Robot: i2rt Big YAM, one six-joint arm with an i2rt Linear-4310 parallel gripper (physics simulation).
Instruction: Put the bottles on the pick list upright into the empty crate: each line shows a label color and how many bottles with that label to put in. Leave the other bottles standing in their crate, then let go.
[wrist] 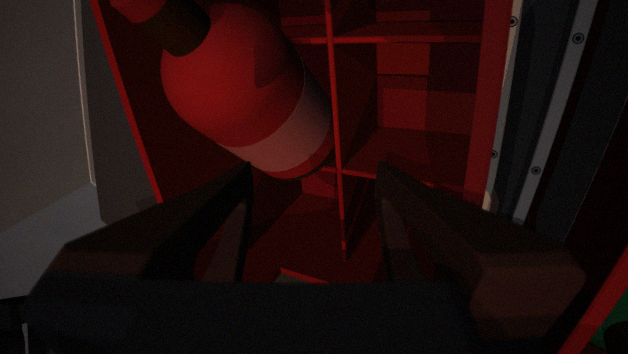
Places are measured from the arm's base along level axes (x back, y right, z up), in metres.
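Pixels of known places: gripper, between the fingertips: (314, 175).
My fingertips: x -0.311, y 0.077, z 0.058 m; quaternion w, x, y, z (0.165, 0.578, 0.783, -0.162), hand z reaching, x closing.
Note:
Ahead of a thing's pixels: the offset from my fingertips to its middle. "pt": to the spot under its first point.
A bottle {dx +0.012, dy -0.076, dz -0.055 m} (235, 85) with a dark neck and a pale label band is in a compartment of the red crate {dx +0.021, dy -0.027, dz -0.099 m} (334, 100), at the upper left of the wrist view. It looks tilted, its top toward the upper left; the red light hides its label color. My gripper (314, 175) is partly open with nothing between the fingers. Its left fingertip shows near the lower edge of the bottle, its right fingertip over the crate's divider area. The pick list does not show in the view.
Thin red dividers split the crate into compartments. A grey rail with bolts {dx -0.026, dy +0.100, dz -0.172 m} (547, 120) runs along the right of the crate. Another red edge {pt dx -0.004, dy +0.116, dz -0.012 m} (597, 305) and a green patch {pt dx +0.032, dy +0.167, dz -0.059 m} (612, 320) show at the lower right. A pale grey surface (45, 235) lies at the left.

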